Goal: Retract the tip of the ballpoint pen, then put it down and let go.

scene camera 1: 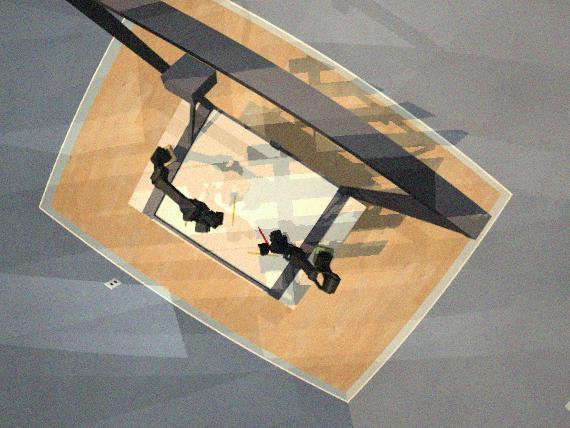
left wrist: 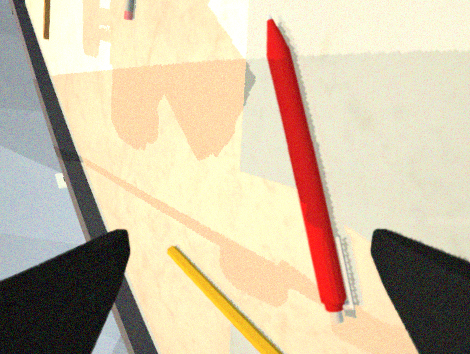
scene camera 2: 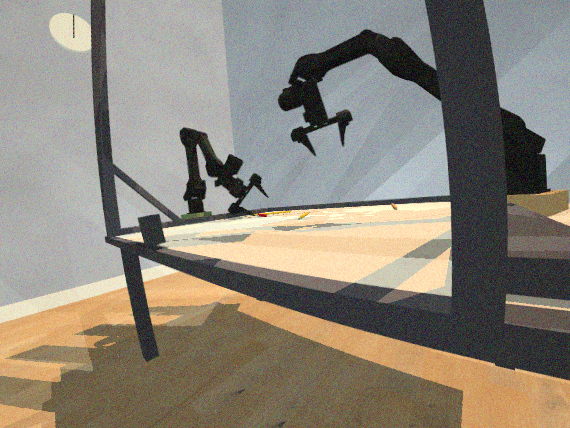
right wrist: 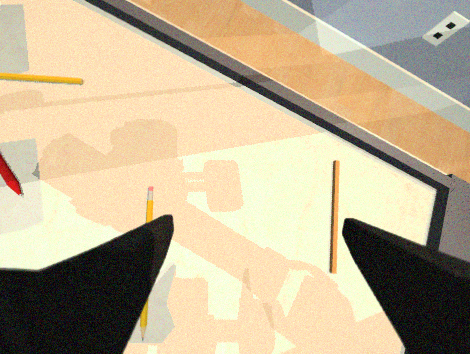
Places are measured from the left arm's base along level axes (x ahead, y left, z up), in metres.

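Where they show: left gripper, fingertip midpoint: (scene camera 1: 264, 242) (left wrist: 251, 241) (scene camera 2: 261, 206); right gripper, fingertip midpoint: (scene camera 2: 329, 151) (right wrist: 257, 224); left arm's base, link origin: (scene camera 1: 323, 256) (scene camera 2: 196, 212); right arm's base, link origin: (scene camera 1: 165, 156) (scene camera 2: 521, 193).
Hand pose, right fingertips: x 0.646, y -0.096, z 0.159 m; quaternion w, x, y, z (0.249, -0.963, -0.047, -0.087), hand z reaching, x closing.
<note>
Each offset is from my right fingertips to the centre of the thing. "*": to the spot under its first point.
The red ballpoint pen @[0.289 m back, 0.063 m left, 0.192 m down] (scene camera 1: 262, 234) (scene camera 2: 261, 215) (left wrist: 302, 170) (right wrist: 9, 172) lies on the table. In the left wrist view its pointed end is at the top; its clip and grey button end are at the bottom. A small pale point shows faintly at the pointed end. My left gripper (scene camera 1: 268, 242) (scene camera 2: 261, 206) (left wrist: 251, 241) is open and empty, low over the button half of the pen, which shows nearer the right-hand finger in its wrist view. My right gripper (scene camera 2: 329, 150) (right wrist: 257, 224) is open and empty, high above the table and apart from the pen.
A yellow stick @[0.303 m back, 0.169 m left, 0.194 m down] (scene camera 1: 255, 253) (left wrist: 225, 301) (right wrist: 42, 78) lies near the pen's button end. A yellow pencil @[0.088 m back, 0.057 m right, 0.194 m down] (scene camera 1: 233, 211) (scene camera 2: 303, 216) (right wrist: 150, 206) and an orange stick @[0.183 m ahead, 0.021 m left, 0.194 m down] (scene camera 2: 394, 206) (right wrist: 335, 215) lie farther off. A dark frame edge @[* 0.042 m ahead, 0.213 m left, 0.188 m down] (left wrist: 67, 145) (right wrist: 240, 80) borders the table.
</note>
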